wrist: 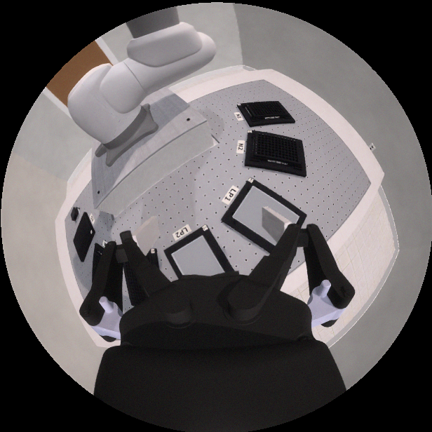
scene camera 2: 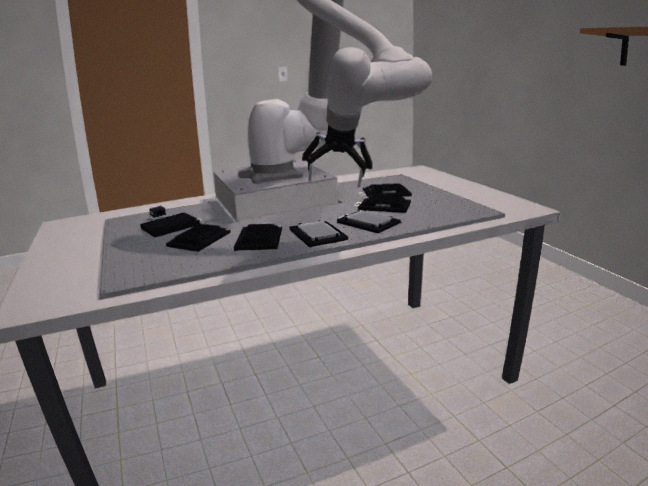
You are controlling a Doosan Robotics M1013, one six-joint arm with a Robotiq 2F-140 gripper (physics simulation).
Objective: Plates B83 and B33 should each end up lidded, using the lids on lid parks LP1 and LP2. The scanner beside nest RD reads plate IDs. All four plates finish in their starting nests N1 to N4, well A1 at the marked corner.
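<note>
My gripper is open and empty, pointing down, high above the pegboard near the robot base. A pale lid lies in the black frame of LP1, and another pale lid lies in LP2. A dark plate sits in nest N1 and another dark plate in N2. Nest N3 and nest N4 are dark; the fingers partly hide them in the wrist view. Nest RD lies by the small black scanner. Plate IDs are not readable.
The grey pegboard carries the nests and lid parks in an arc around the robot's base block. The pale table edge surrounds the board. A wall shelf is at the upper right.
</note>
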